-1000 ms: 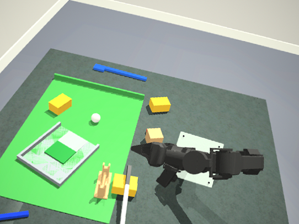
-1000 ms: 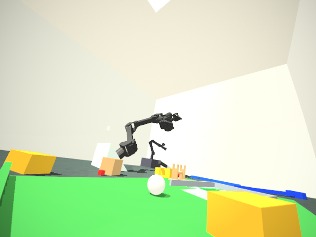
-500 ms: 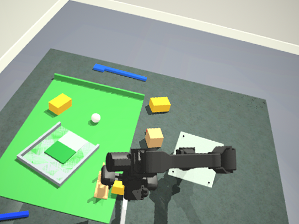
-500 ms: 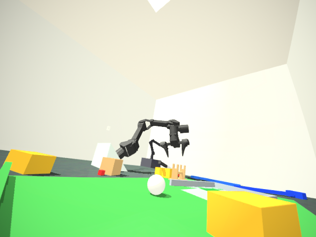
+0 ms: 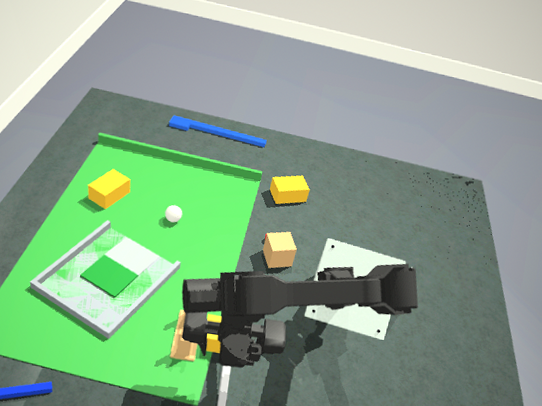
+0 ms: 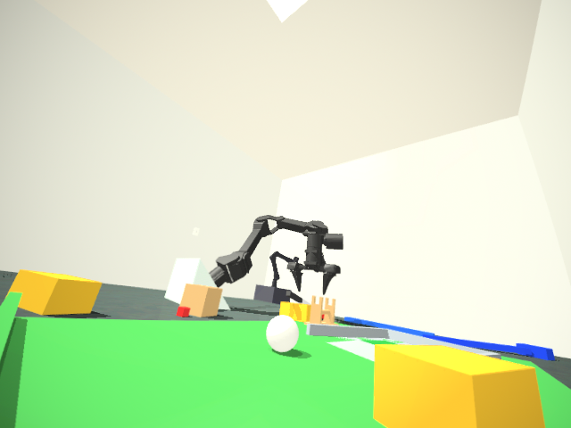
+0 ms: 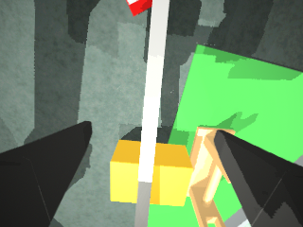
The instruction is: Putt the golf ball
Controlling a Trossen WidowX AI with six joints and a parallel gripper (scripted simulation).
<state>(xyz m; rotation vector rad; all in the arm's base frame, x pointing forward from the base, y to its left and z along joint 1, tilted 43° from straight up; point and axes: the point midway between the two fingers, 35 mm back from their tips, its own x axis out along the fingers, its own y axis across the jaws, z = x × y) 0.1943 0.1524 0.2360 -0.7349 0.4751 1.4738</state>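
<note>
My gripper tip is now 23 cm short of the white golf ball, 41 cm to the left of it and 6 cm above it. From my gripper tip the other things lie so: grey frame (31 cm ahead, 16 cm to the right, 7 cm below); then tan cube (5 cm behind, 37 cm to the right, 5 cm below).
</note>
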